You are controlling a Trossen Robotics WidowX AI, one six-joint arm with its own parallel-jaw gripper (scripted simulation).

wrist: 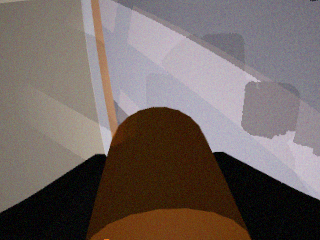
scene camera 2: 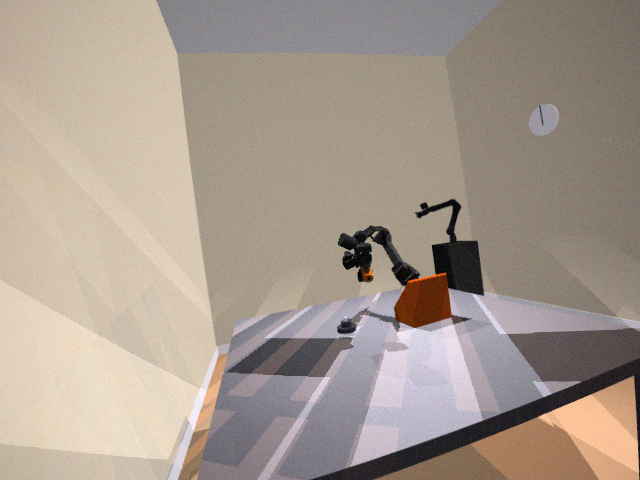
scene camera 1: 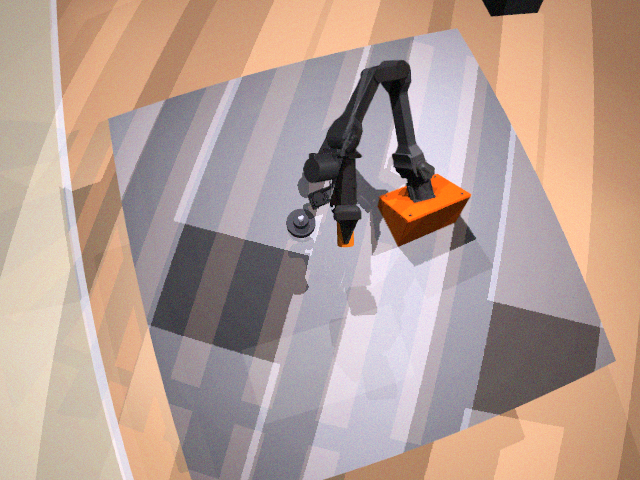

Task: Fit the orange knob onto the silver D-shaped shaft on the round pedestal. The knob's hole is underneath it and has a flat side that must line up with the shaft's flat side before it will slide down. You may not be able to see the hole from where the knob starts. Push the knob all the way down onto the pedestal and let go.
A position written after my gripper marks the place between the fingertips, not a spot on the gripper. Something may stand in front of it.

In view: my gripper point(scene camera 1: 345, 241).
My gripper also shows in the wrist view point(wrist: 159, 164).
